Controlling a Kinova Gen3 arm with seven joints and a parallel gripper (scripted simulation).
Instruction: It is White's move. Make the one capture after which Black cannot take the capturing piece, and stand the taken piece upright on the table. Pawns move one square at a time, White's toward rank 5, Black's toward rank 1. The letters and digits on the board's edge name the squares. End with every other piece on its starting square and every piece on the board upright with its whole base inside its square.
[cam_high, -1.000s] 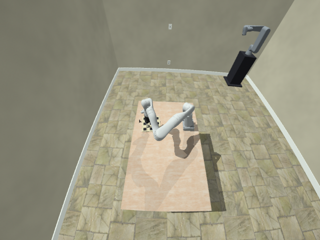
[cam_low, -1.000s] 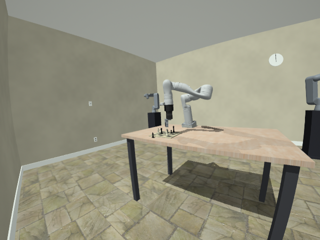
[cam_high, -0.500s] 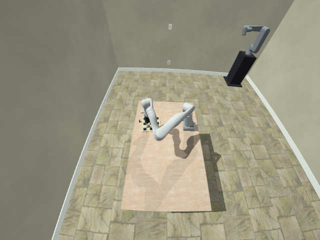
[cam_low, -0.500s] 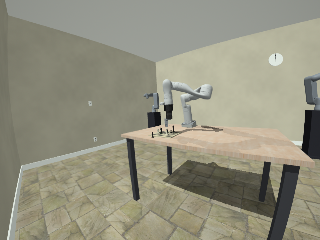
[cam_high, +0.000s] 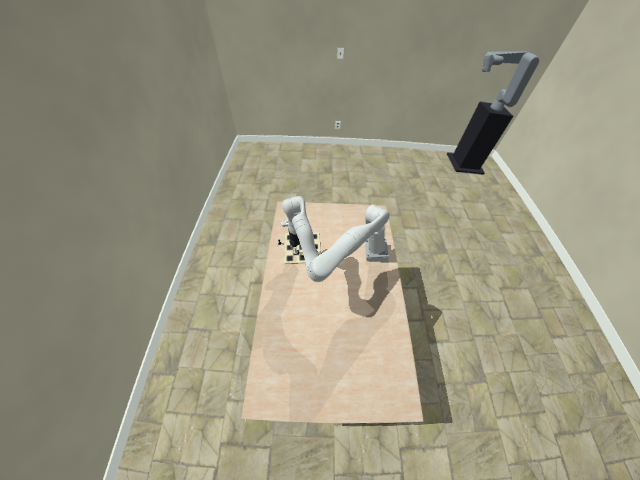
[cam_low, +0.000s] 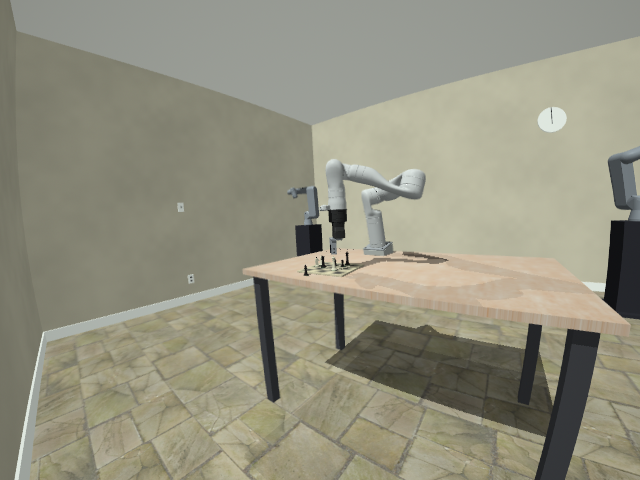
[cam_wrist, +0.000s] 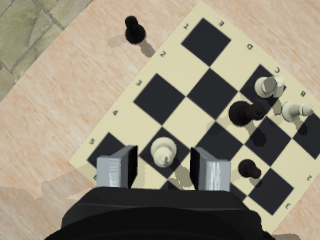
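My hand is 60 mm above the white chess piece. The rest, counted from my hand: white piece 120 mm to the right, 70 mm below, 30 mm behind; then chessboard 90 mm below, 40 mm to the right, 40 mm behind.
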